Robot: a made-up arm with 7 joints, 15 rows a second.
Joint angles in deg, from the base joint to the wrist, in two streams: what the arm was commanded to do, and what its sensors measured. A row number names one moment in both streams.
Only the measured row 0 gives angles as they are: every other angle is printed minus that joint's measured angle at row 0.
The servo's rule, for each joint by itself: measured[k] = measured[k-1] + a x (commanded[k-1-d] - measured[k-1]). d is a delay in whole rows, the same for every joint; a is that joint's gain. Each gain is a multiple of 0.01, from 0.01 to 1. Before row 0 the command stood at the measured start. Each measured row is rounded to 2 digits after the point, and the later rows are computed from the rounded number. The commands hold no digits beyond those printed.
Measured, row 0:
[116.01 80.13 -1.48 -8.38 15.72 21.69 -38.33]
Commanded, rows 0 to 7:
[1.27 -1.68 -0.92 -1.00 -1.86 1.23 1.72]
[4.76 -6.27 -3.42 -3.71 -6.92 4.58 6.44]
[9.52 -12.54 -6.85 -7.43 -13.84 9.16 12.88]
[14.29 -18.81 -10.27 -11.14 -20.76 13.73 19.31]
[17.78 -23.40 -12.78 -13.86 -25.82 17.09 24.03]
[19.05 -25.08 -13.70 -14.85 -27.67 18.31 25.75]
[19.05 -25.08 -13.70 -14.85 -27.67 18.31 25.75]
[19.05 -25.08 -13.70 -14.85 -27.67 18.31 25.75]
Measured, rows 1 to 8:
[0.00 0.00 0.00 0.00 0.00 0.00 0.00]
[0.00 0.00 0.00 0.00 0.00 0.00 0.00]
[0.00 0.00 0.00 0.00 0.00 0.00 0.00]
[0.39 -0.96 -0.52 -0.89 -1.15 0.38 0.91]
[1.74 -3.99 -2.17 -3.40 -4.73 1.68 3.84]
[4.15 -8.86 -4.84 -6.99 -10.38 4.00 8.63]
[7.29 -14.53 -7.94 -10.68 -16.82 7.02 14.29]
[10.54 -19.59 -10.70 -13.51 -22.40 10.14 19.45]
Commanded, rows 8 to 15:
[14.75 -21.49 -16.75 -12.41 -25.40 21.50 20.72]
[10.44 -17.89 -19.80 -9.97 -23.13 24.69 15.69]
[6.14 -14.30 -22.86 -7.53 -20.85 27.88 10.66]
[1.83 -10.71 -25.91 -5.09 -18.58 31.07 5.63]
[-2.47 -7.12 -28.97 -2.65 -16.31 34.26 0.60]
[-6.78 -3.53 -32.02 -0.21 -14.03 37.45 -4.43]
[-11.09 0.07 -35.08 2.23 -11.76 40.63 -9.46]
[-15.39 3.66 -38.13 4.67 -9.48 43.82 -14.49]
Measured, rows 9 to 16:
[13.18 -22.72 -12.41 -14.70 -25.67 12.67 22.79]
[15.00 -24.07 -13.15 -14.83 -26.91 14.42 24.36]
[16.26 -24.65 -13.46 -14.85 -27.38 15.63 25.10]
[15.79 -22.85 -15.34 -12.68 -26.15 17.45 22.78]
[14.13 -20.02 -17.88 -10.27 -24.28 19.69 19.02]
[11.65 -16.76 -20.72 -7.83 -22.15 22.23 14.59]
[8.61 -13.31 -23.68 -5.39 -19.94 24.97 9.84]
[5.18 -9.78 -26.70 -2.95 -17.69 27.85 4.94]

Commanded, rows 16 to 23:
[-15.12 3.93 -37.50 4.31 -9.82 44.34 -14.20]
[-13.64 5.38 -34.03 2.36 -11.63 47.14 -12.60]
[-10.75 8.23 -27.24 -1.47 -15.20 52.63 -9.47]
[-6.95 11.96 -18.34 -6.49 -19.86 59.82 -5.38]
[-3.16 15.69 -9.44 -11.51 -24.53 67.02 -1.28]
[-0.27 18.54 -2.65 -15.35 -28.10 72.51 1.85]
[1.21 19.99 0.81 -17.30 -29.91 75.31 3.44]
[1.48 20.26 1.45 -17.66 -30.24 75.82 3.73]
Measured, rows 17 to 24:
[1.47 -6.22 -29.73 -0.51 -15.42 30.83 -0.03]
[-2.42 -2.63 -32.78 1.93 -13.15 33.87 -5.03]
[-6.44 0.96 -35.83 4.37 -10.87 36.95 -10.04]
[-9.13 2.65 -36.78 4.32 -10.22 39.24 -12.24]
[-10.53 4.21 -35.21 2.58 -11.09 41.69 -12.43]
[-10.60 6.50 -30.67 -1.02 -13.64 45.08 -10.86]
[-9.47 9.61 -23.64 -5.89 -17.50 49.65 -7.96]
[-7.51 13.08 -15.55 -10.89 -21.86 55.03 -4.42]

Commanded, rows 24 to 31:
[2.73 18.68 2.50 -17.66 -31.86 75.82 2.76]
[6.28 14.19 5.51 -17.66 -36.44 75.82 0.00]
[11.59 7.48 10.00 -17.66 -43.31 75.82 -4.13]
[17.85 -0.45 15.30 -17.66 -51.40 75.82 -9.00]
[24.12 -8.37 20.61 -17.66 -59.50 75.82 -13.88]
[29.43 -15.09 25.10 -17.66 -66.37 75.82 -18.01]
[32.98 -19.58 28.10 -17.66 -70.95 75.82 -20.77]
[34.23 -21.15 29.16 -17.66 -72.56 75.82 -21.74]
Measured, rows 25 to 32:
[-5.27 16.19 -8.20 -14.86 -25.73 60.45 -1.10]
[-3.26 18.36 -3.06 -17.03 -28.32 65.06 1.31]
[-1.79 19.44 -0.49 -17.59 -29.51 68.40 2.59]
[-0.39 19.01 1.21 -17.65 -30.97 70.70 2.68]
[1.68 16.26 3.66 -17.66 -34.36 72.29 1.26]
[4.75 11.26 7.27 -17.66 -39.91 73.38 -1.60]
[8.81 4.59 11.85 -17.66 -47.03 74.14 -5.52]
[13.56 -2.80 16.84 -17.66 -54.76 74.66 -9.95]

